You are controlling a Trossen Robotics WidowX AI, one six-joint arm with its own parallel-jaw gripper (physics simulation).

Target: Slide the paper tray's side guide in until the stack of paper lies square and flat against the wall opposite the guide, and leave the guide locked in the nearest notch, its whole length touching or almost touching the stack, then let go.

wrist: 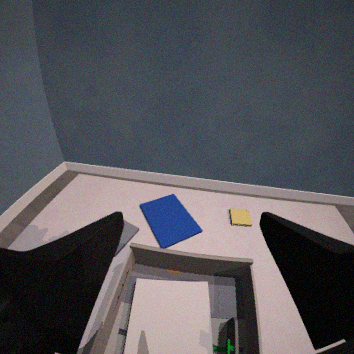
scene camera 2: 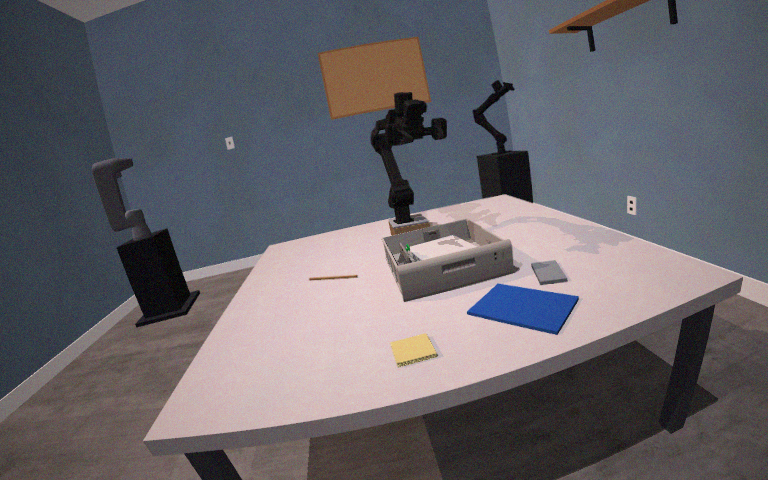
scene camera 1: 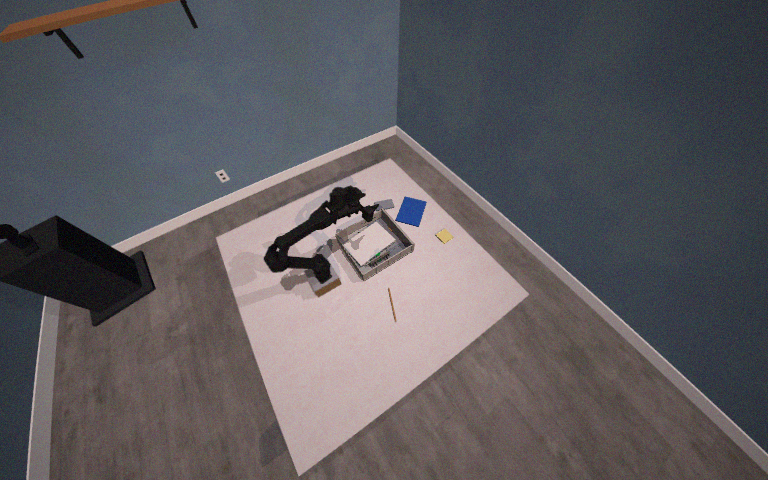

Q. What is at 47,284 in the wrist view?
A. My gripper.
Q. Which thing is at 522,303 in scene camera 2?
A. A blue book.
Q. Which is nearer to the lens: the white paper stack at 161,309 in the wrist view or the blue book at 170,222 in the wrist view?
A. The white paper stack.
